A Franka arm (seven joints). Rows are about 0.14 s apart.
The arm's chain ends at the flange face. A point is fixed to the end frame.
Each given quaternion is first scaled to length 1.
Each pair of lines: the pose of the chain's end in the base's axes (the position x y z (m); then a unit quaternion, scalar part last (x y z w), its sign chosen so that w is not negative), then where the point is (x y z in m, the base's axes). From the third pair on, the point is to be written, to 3 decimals.
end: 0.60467, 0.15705, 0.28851, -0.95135, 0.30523, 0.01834, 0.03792
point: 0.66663 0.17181 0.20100
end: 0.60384, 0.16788, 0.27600, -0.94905, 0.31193, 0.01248, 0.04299
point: 0.66720 0.18223 0.18943
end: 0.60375, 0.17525, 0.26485, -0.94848, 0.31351, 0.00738, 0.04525
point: 0.668 0.189 0.179
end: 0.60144, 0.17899, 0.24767, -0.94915, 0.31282, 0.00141, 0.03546
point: 0.666 0.191 0.162
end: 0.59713, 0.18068, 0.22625, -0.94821, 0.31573, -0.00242, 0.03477
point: 0.663 0.192 0.141
